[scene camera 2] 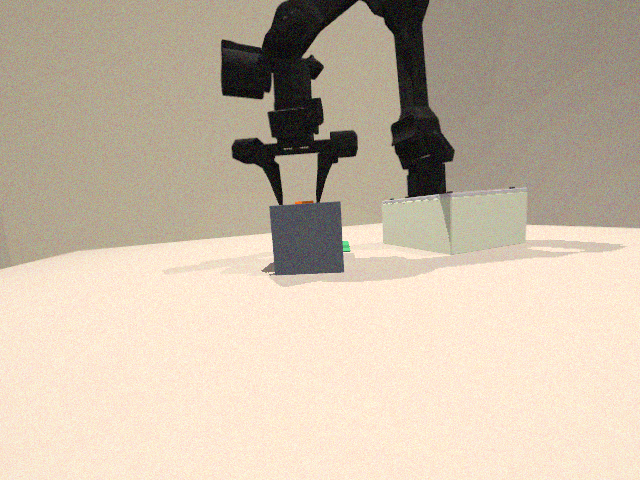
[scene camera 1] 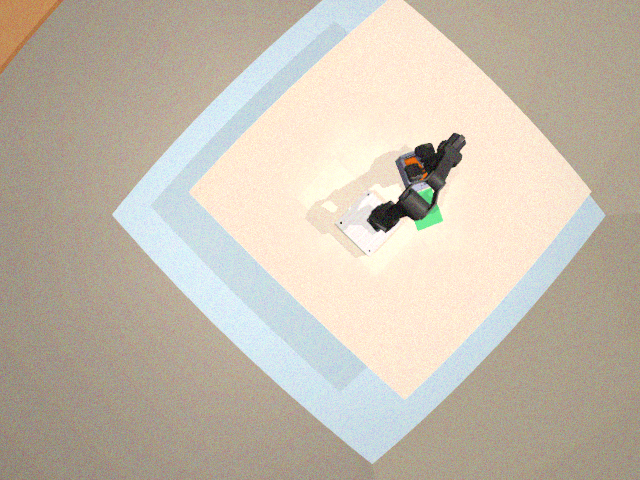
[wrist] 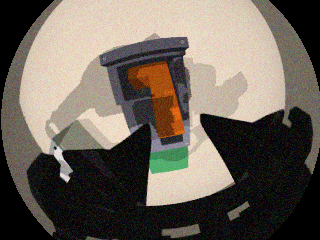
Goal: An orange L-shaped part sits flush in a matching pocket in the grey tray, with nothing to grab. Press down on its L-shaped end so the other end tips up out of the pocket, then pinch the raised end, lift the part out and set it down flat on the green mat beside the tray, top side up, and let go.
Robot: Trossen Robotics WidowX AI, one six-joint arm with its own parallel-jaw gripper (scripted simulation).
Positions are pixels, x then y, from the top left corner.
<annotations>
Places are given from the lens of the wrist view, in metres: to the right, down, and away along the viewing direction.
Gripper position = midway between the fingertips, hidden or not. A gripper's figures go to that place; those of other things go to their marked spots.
gripper (wrist: 175, 122): 0.01, 0.00, 0.10
orange L-shaped part (wrist: 156, 75): -0.01, -0.06, 0.12
green mat (wrist: 161, 161): 0.00, 0.12, 0.25
The marked spots on the orange L-shaped part and the green mat are 0.22 m apart.
</annotations>
